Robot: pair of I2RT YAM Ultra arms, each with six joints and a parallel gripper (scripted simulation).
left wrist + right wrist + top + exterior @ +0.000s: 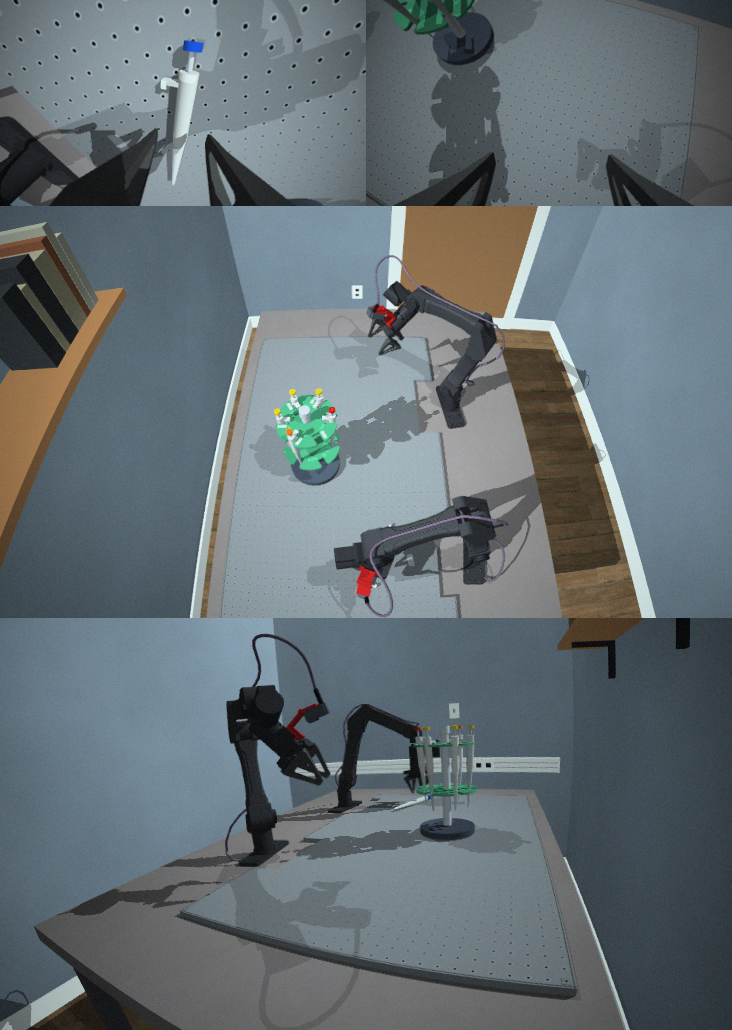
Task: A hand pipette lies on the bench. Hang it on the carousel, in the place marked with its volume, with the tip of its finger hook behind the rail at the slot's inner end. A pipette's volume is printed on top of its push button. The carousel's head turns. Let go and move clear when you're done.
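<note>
The white hand pipette is 2 cm behind my left hand, 2 cm to the right of it and 4 cm below it.
</note>
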